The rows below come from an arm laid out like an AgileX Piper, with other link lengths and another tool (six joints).
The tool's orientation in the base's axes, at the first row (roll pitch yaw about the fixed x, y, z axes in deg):
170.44 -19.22 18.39
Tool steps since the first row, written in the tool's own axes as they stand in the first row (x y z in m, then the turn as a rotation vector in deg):
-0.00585 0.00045 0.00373 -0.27 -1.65 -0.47
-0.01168 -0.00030 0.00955 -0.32 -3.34 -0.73
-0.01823 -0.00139 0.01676 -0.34 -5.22 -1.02
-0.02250 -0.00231 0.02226 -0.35 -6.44 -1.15
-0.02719 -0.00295 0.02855 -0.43 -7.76 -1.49
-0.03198 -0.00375 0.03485 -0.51 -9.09 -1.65
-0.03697 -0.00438 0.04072 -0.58 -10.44 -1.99
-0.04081 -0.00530 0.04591 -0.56 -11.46 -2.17
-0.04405 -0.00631 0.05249 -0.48 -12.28 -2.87
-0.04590 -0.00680 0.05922 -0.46 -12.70 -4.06
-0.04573 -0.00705 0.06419 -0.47 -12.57 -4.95
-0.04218 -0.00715 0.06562 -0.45 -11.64 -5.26
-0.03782 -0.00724 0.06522 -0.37 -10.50 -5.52
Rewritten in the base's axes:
-0.00378 -0.00238 -0.00533 -0.84 1.52 0.09
-0.00710 -0.00372 -0.01278 -1.42 3.13 0.05
-0.01065 -0.00503 -0.02183 -2.03 4.93 0.02
-0.01274 -0.00573 -0.02850 -2.40 6.10 -0.05
-0.01484 -0.00686 -0.03600 -2.93 7.35 0.03
-0.01707 -0.00788 -0.04357 -3.41 8.60 -0.06
-0.01958 -0.00909 -0.05077 -3.94 9.89 0.02
-0.02139 -0.00964 -0.05701 -4.25 10.87 0.04
-0.02219 -0.01001 -0.06437 -4.65 11.72 0.59
-0.02155 -0.01046 -0.07132 -5.17 12.19 1.64
-0.01967 -0.01045 -0.07593 -5.46 12.11 2.48
-0.01600 -0.00937 -0.07611 -5.32 11.25 2.92
-0.01226 -0.00797 -0.07432 -5.04 10.20 3.37

